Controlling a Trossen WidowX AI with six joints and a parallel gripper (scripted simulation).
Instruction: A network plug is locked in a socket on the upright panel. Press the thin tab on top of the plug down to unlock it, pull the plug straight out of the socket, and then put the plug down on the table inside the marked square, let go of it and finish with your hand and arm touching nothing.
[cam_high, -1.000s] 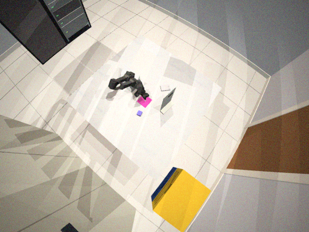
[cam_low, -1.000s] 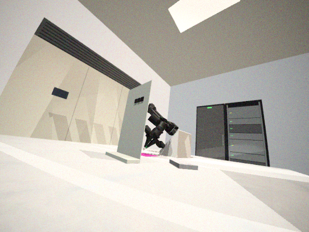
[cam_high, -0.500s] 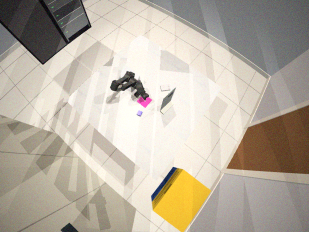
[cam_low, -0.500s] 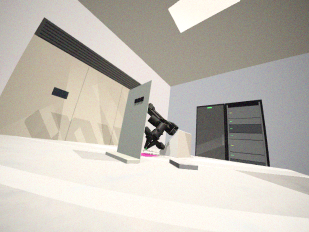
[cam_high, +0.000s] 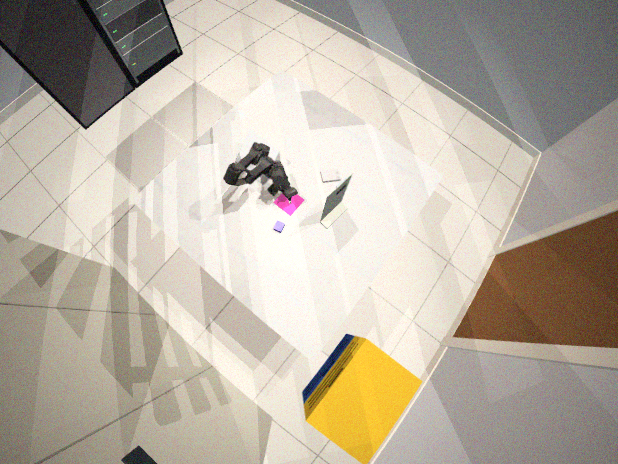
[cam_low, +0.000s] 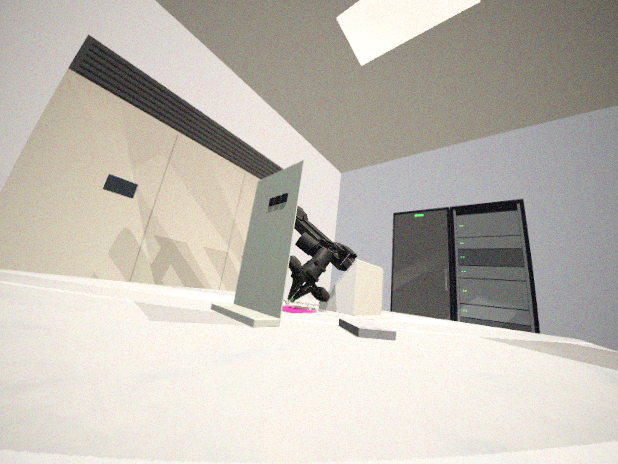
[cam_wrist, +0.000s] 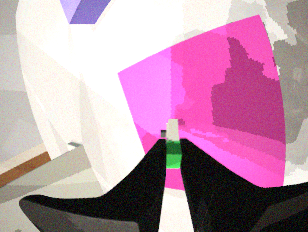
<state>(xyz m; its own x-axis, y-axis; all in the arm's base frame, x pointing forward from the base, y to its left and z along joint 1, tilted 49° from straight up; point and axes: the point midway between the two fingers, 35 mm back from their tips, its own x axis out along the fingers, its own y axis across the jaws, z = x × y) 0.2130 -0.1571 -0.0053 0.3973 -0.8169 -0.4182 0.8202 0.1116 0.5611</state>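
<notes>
The magenta marked square is 10 mm behind my gripper tip and 20 mm below it. The rest, counted from my gripper tip: upright grey panel: 220 mm ahead, 90 mm to the left, 120 mm above; green network plug: right at my gripper tip; purple cube: 40 mm ahead, 150 mm to the right, 10 mm below.
</notes>
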